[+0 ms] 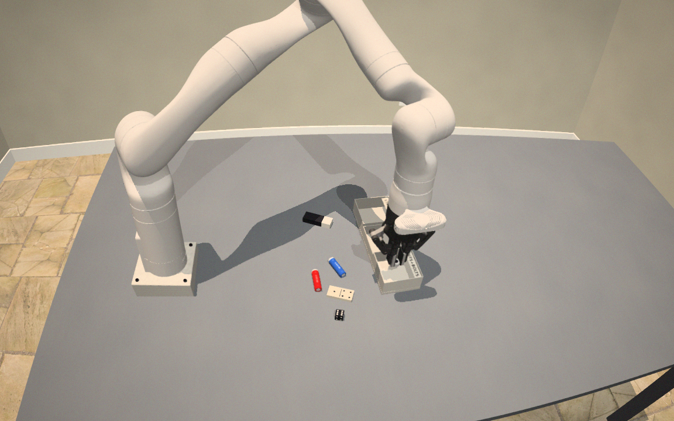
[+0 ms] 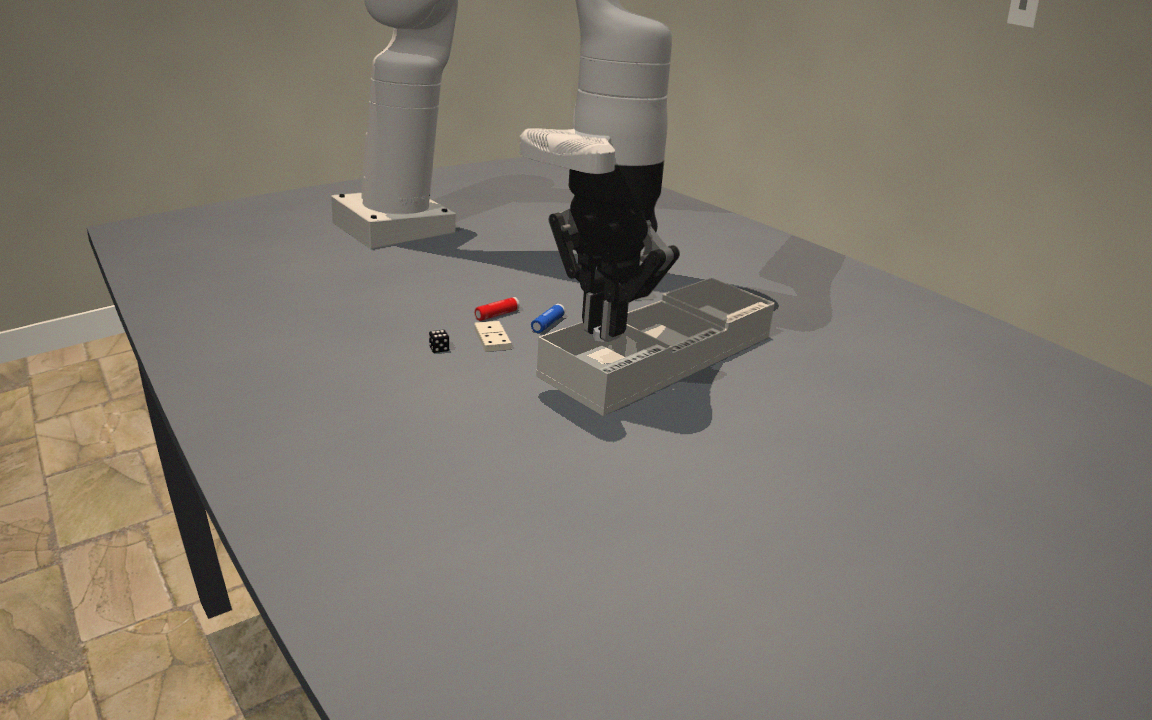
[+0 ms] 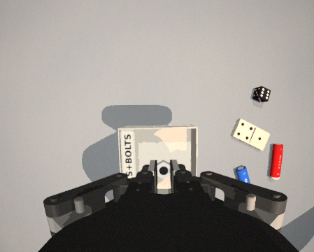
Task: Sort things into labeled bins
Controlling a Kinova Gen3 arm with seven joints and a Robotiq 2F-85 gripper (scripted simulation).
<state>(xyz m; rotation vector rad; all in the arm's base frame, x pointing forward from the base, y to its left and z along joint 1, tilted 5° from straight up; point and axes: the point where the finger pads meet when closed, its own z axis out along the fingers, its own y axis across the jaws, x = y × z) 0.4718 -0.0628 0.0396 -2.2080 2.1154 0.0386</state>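
The red battery lies 160 mm behind my hand and 60 mm below it. Round my hand: blue battery: 110 mm behind, 30 mm to the left, 60 mm below; bin row: 80 mm to the left, 40 mm below; nut: 20 mm below.
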